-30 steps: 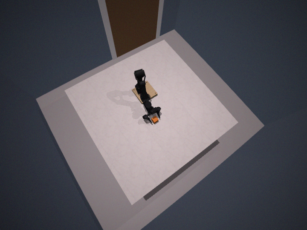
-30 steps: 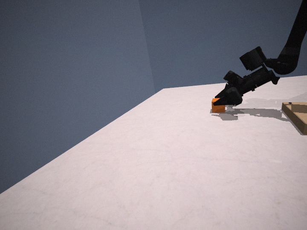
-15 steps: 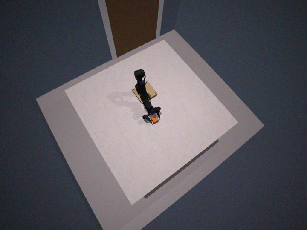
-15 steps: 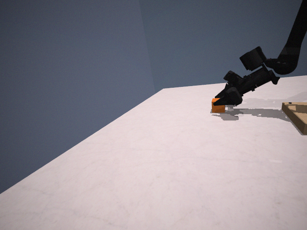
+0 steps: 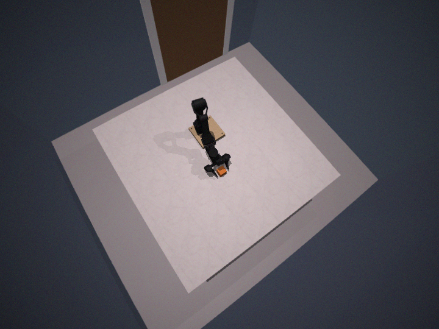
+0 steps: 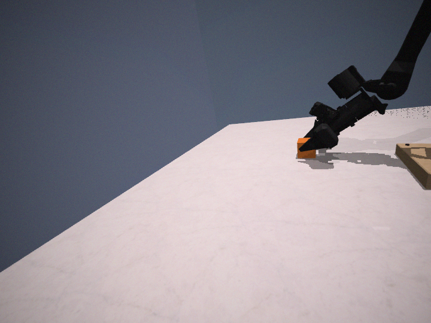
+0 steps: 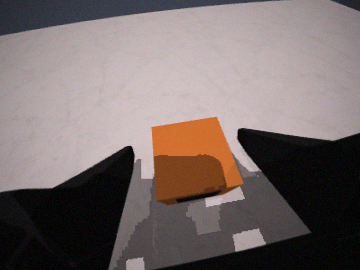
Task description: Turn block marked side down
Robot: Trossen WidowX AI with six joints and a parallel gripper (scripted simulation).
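Right now the orange block is 30 mm behind my gripper tip and 10 mm below it.
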